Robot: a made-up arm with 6 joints.
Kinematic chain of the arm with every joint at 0, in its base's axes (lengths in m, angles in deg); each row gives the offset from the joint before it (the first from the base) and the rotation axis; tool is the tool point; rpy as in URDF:
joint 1: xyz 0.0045 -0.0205 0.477 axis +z
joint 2: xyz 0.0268 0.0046 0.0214 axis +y
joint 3: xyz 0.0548 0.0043 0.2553 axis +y
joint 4: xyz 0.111 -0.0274 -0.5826 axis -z
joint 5: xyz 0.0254 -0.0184 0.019 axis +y
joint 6: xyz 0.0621 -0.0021 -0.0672 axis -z
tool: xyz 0.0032 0.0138 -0.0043 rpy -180 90 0
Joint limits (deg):
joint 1: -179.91..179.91
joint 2: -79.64..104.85
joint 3: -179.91..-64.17
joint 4: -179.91..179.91
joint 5: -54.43..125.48
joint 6: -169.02..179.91
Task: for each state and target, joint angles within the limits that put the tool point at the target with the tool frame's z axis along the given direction. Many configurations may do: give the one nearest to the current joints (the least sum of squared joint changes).
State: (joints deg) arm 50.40 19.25 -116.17 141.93 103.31 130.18
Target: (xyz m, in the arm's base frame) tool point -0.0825 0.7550 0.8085 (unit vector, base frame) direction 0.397 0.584 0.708
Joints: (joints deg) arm 92.56 20.89 -106.54 134.40 113.51 123.82
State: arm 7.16 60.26 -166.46 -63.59 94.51 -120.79
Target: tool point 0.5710 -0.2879 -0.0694 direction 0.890 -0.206 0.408
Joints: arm -18.28 96.60 -119.46 -94.26 112.40 -88.60
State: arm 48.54 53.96 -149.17 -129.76 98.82 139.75
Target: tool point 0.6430 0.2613 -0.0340 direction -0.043 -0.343 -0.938
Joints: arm 27.65 83.64 -108.30 -115.47 90.81 140.40
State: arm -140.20 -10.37 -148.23 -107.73 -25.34 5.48
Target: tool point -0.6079 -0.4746 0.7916 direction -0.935 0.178 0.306
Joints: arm -150.63 28.87 -121.96 -114.82 -48.01 0.91
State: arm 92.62 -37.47 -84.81 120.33 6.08 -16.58
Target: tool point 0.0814 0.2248 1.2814 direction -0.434 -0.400 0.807
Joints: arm 94.53 -22.74 -129.22 136.69 -33.14 8.23
